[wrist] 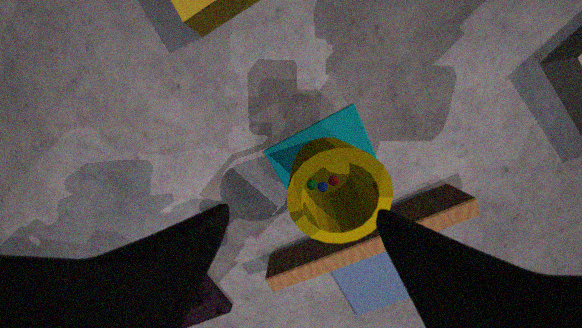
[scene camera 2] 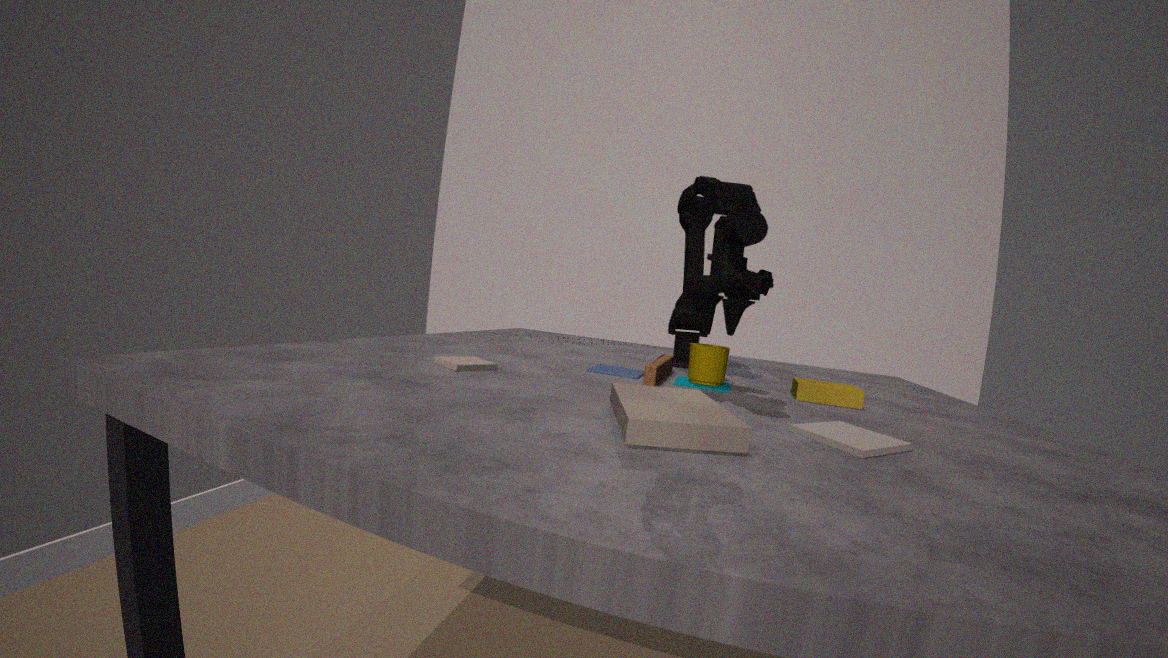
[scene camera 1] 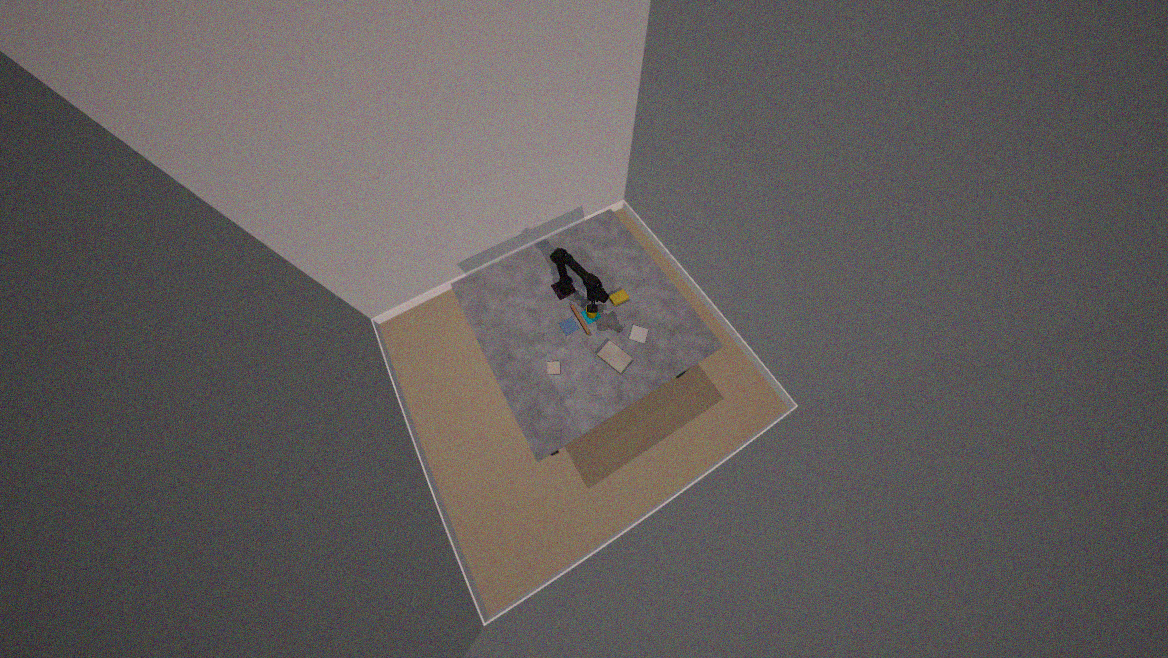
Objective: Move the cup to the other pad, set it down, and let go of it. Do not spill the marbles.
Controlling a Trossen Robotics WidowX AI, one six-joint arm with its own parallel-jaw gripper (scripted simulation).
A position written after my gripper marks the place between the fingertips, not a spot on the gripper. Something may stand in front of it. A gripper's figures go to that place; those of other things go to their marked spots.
Scene:
My gripper (wrist: pixel 302 214): 0.11 m from the lens. A yellow cup (wrist: pixel 346 212) is 0.16 m from the lens. A light blue pad (wrist: pixel 372 283): 0.29 m from the lens. A teal pad (wrist: pixel 346 124) is 0.19 m from the lens. The marked spots on the light blue pad and the teal pad are 0.20 m apart.

